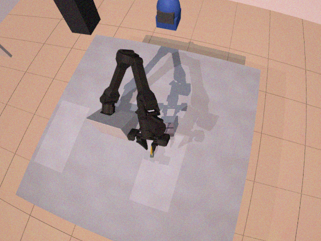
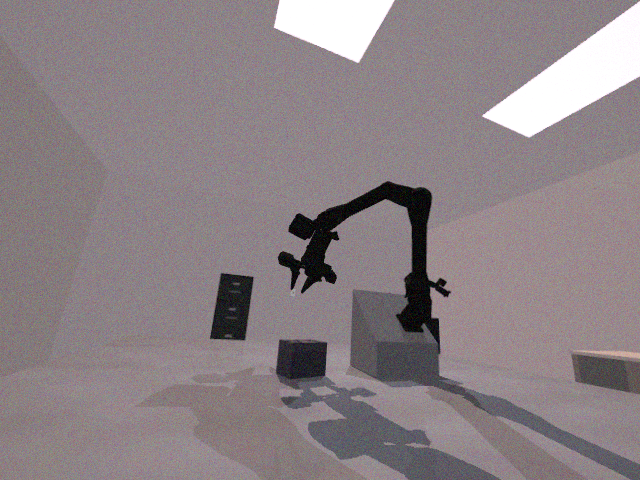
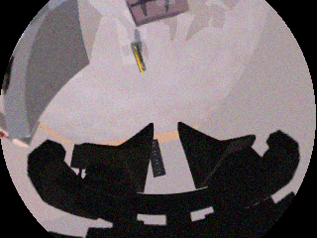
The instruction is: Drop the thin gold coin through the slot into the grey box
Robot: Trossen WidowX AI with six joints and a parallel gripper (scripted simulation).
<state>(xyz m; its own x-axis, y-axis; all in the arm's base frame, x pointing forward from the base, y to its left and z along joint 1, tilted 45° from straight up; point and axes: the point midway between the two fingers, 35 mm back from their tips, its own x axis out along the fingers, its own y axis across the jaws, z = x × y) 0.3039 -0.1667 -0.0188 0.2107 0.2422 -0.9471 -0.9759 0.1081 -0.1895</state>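
Now: gripper tip 17 cm above the gold coin, 4 cm to the right of it and 2 cm past it.
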